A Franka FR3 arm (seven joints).
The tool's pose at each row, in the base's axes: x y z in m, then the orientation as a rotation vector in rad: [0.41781 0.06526 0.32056 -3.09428 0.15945 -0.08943]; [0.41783 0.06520 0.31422 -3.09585 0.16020 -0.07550]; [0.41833 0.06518 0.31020 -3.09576 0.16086 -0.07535]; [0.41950 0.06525 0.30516 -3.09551 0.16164 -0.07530]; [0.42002 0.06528 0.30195 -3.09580 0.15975 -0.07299]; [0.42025 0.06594 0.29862 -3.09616 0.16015 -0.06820]
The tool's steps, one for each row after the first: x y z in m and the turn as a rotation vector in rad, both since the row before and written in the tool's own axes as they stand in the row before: [-0.00033 0.00034 0.00632 -0.00171 -0.00892 0.00058]; [0.00031 0.00014 0.00404 0.00004 -0.00009 0.00043]; [0.00092 0.00003 0.00509 0.00020 -0.00003 0.00052]; [0.00036 0.00006 0.00323 -0.00019 -0.00151 -0.00120]; [0.00001 -0.00054 0.00336 -0.00044 -0.00307 0.00030]
